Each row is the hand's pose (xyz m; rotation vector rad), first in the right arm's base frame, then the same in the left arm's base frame.
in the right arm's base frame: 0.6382 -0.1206 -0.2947 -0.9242 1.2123 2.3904
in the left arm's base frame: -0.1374 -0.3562 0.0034 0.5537 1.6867 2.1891
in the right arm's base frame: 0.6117 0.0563 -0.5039 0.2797 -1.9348 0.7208
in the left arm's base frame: -0.2396 -0.1753 -0.1771 -0.1014 -0.9869 0.2669
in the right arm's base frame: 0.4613 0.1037 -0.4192 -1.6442 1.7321 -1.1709
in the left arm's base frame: -0.2229 -0.0599 -0.0413 1.4533 -2.1211 0.6248
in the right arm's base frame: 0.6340 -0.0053 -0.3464 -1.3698 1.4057 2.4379
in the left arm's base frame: -0.1317 -0.2543 -0.0712 -0.2910 -1.8168 -2.5437
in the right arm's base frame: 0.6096 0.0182 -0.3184 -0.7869 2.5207 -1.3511
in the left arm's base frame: -0.1112 -0.2241 -0.0467 0.4534 -1.9700 0.9194
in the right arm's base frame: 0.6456 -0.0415 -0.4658 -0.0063 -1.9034 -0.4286
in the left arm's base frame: -0.2349 -0.2783 -0.1380 -0.7866 -0.9981 -0.5324
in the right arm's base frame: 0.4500 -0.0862 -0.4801 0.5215 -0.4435 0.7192
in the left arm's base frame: -0.3551 -0.2026 0.0044 0.4529 0.3148 -0.1017
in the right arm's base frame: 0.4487 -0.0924 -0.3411 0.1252 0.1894 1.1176
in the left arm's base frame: -0.2494 -0.2210 0.0931 0.4894 0.9901 0.3665
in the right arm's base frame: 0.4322 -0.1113 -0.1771 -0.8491 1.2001 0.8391
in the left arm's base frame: -0.1366 -0.2438 0.2125 -0.1600 2.2108 0.6037
